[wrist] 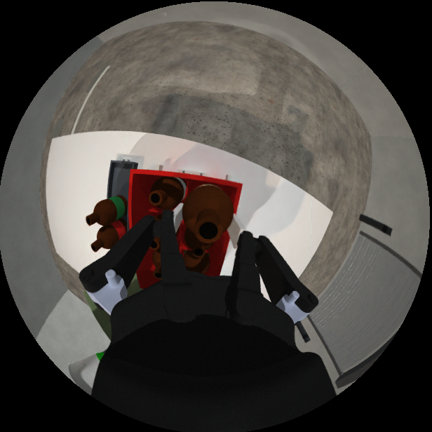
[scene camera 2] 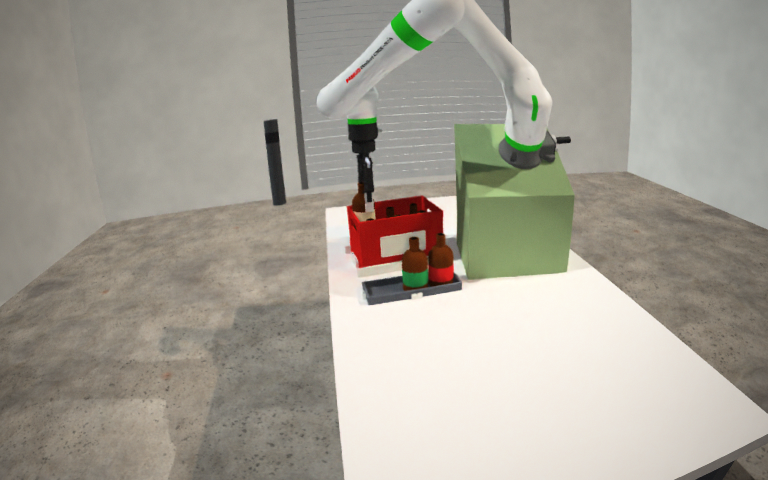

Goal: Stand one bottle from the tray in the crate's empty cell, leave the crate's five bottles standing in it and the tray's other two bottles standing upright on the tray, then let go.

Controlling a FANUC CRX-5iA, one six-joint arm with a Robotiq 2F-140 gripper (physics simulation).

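Pixels of known places: gripper, fingertip midpoint: (scene camera 2: 367,207); arm's base, origin of the base link: (scene camera 2: 520,153).
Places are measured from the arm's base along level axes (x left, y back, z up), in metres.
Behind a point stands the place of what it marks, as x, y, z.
Note:
My gripper (scene camera 2: 369,206) {-0.113, -0.498, -0.183} (wrist: 205,215) is shut on a brown bottle (scene camera 2: 359,202) {-0.079, -0.523, -0.152} (wrist: 207,207) with a cream label. The bottle is upright, its lower part inside the left end cell of the red crate (scene camera 2: 367,243) {0.031, -0.509, -0.251} (wrist: 131,200), its shoulder and neck above the rim. Its base is hidden. Other brown bottles stand in the crate, among them one beside the held bottle (wrist: 167,192) in the wrist view; several are partly hidden by a finger. A green-labelled bottle (scene camera 2: 415,266) {0.194, -0.386, -0.265} (wrist: 106,211) and a red-labelled bottle (scene camera 2: 441,263) {0.181, -0.310, -0.270} (wrist: 109,236) stand upright on the dark tray (scene camera 2: 385,289) {0.149, -0.470, -0.352} (wrist: 116,177).
The tray lies in front of the crate on the white table (scene camera 2: 509,367) {0.572, -0.230, -0.357}. The green block (scene camera 2: 515,234) {0.150, -0.074, -0.216} carrying the arm's base stands right of the crate. The crate's walls rise close around the held bottle. A dark post (scene camera 2: 274,164) stands beyond the table at the left.

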